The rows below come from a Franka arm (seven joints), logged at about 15 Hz.
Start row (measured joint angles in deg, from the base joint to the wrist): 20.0, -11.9, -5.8, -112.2, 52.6, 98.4, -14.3
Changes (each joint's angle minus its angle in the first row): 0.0, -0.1, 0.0, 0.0, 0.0, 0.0, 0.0; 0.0, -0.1, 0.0, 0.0, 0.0, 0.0, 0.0; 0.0, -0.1, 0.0, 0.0, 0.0, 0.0, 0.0; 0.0, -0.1, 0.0, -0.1, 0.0, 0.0, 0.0; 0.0, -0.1, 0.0, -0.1, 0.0, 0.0, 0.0; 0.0, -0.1, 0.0, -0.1, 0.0, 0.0, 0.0; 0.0, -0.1, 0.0, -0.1, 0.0, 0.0, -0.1; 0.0, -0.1, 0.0, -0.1, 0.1, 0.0, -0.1; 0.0, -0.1, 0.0, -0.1, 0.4, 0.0, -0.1; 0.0, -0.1, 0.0, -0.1, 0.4, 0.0, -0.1; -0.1, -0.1, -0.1, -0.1, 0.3, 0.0, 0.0; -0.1, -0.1, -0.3, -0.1, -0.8, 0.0, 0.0; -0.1, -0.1, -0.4, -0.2, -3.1, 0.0, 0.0; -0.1, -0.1, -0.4, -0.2, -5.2, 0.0, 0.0; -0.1, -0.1, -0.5, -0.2, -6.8, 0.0, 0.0; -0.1, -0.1, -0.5, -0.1, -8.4, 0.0, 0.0
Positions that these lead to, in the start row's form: 20.0, -12.0, -5.8, -112.2, 52.6, 98.4, -14.3; 20.0, -12.0, -5.8, -112.2, 52.6, 98.4, -14.3; 20.0, -12.0, -5.8, -112.2, 52.6, 98.4, -14.3; 20.0, -12.0, -5.8, -112.3, 52.6, 98.4, -14.3; 20.0, -12.0, -5.8, -112.3, 52.6, 98.4, -14.3; 20.0, -12.0, -5.8, -112.3, 52.6, 98.4, -14.3; 20.0, -12.0, -5.8, -112.3, 52.6, 98.4, -14.4; 20.0, -12.0, -5.8, -112.3, 52.7, 98.4, -14.4; 20.0, -12.0, -5.8, -112.3, 53.0, 98.4, -14.4; 20.0, -12.0, -5.8, -112.3, 53.0, 98.4, -14.4; 19.9, -12.0, -5.9, -112.3, 52.9, 98.4, -14.3; 19.9, -12.0, -6.1, -112.3, 51.8, 98.4, -14.3; 19.9, -12.0, -6.2, -112.4, 49.5, 98.4, -14.3; 19.9, -12.0, -6.2, -112.4, 47.4, 98.4, -14.3; 19.9, -12.0, -6.3, -112.4, 45.8, 98.4, -14.3; 19.9, -12.0, -6.3, -112.3, 44.2, 98.4, -14.3
